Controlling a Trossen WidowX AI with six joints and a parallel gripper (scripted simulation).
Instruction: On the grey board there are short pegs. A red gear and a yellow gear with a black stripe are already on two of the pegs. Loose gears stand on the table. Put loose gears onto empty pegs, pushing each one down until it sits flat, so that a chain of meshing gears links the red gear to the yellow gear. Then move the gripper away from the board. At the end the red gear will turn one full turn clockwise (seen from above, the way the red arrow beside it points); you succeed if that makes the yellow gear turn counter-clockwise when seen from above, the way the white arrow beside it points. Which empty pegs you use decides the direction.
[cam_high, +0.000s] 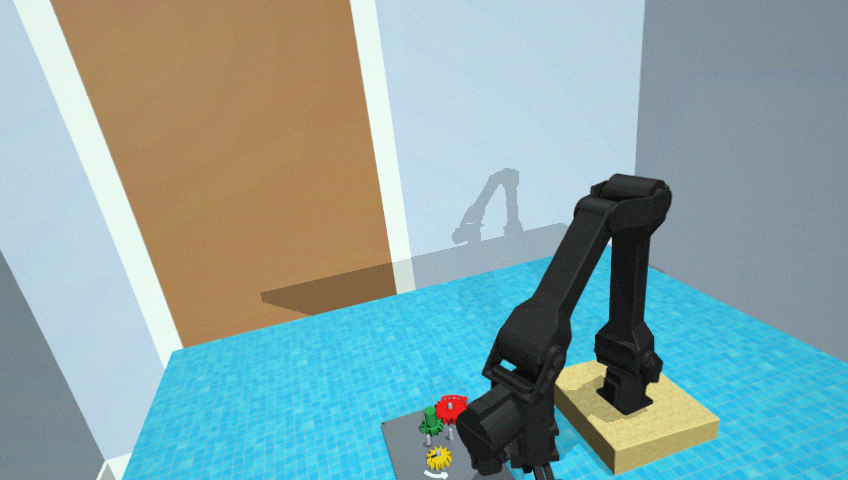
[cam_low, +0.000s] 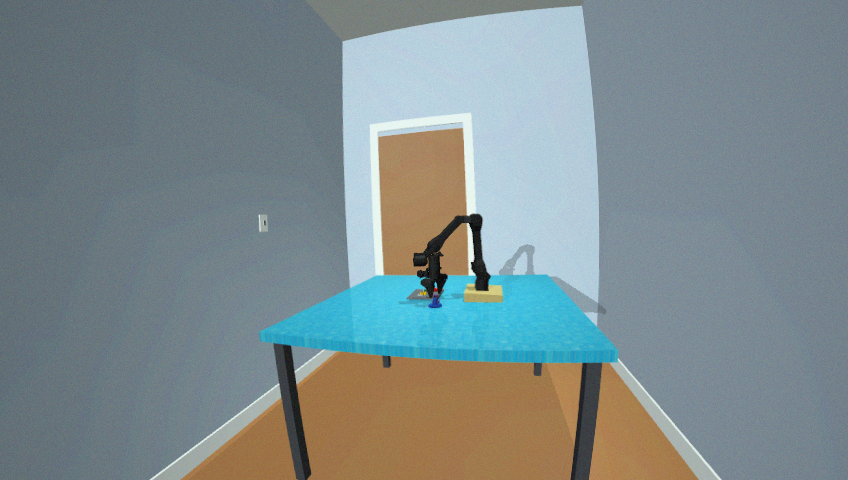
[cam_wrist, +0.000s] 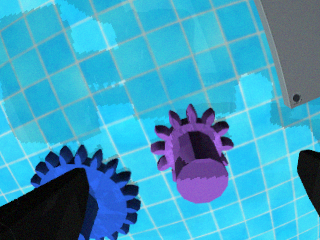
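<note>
Right now my gripper tip is 2 cm above the purple gear. Also, from my gripper tip: yellow gear (15 cm to the right, 7 cm ahead, 2 cm below); white arrow (13 cm to the right, 9 cm ahead, 3 cm below); blue gear (7 cm to the left, 2 cm below).
</note>
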